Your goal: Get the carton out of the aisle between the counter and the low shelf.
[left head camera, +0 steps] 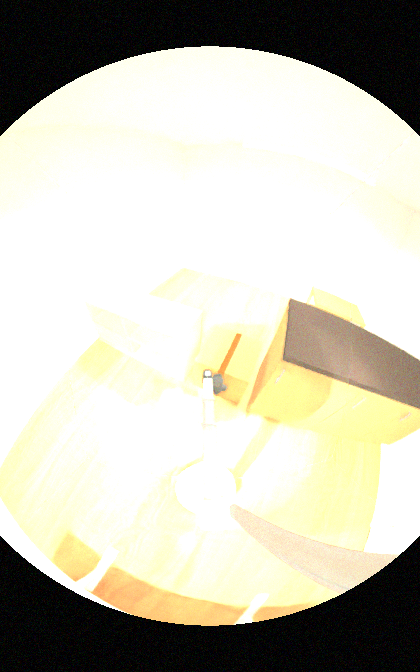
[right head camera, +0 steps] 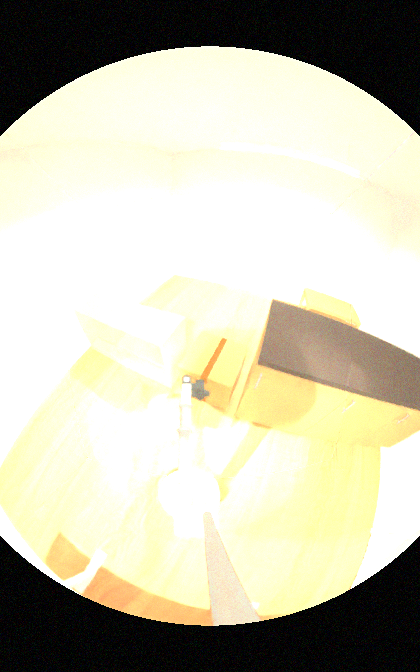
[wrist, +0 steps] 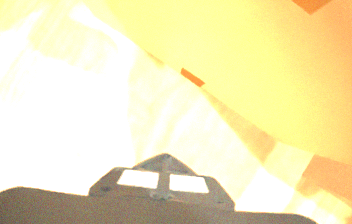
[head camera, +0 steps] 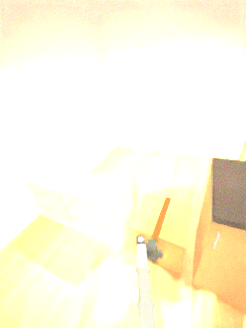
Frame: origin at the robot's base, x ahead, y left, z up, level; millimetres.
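Seen in the pictures: gripper, between the fingertips: (wrist: 164,167) (head camera: 153,261).
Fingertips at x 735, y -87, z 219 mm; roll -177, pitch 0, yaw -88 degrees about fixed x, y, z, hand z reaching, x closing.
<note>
A point is followed by its place in that frame.
The carton (head camera: 175,222) @(z 378, x 967, y -308 mm) (left head camera: 246,361) (right head camera: 231,364), a yellow-orange box with an orange tape stripe, stands on the floor between the white low shelf (head camera: 112,210) @(z 317, x 1191, y 265 mm) (left head camera: 175,335) (right head camera: 172,345) on its left and the dark-topped counter (head camera: 230,192) @(z 882, x 766, y -522 mm) (left head camera: 340,350) (right head camera: 325,345) on its right. My gripper (head camera: 155,251) (left head camera: 219,384) (right head camera: 200,390) (wrist: 164,167) @(z 219, x 735, y -87 mm) is shut and empty, at the left part of the carton's near side. Whether it touches cannot be told. In the wrist view a pale yellow face of the carton (wrist: 260,65) @(z 232, x 828, y -149 mm) fills the upper right.
A yellow cabinet or box (left head camera: 340,306) (right head camera: 330,306) stands behind the counter. Handles show on the counter's front. My arm (head camera: 144,290) @(z 553, x 437, y 0 mm) (left head camera: 208,407) (right head camera: 185,415) reaches forward from the round white base (left head camera: 207,485) (right head camera: 189,492). Strong glare washes out the walls and much of the floor.
</note>
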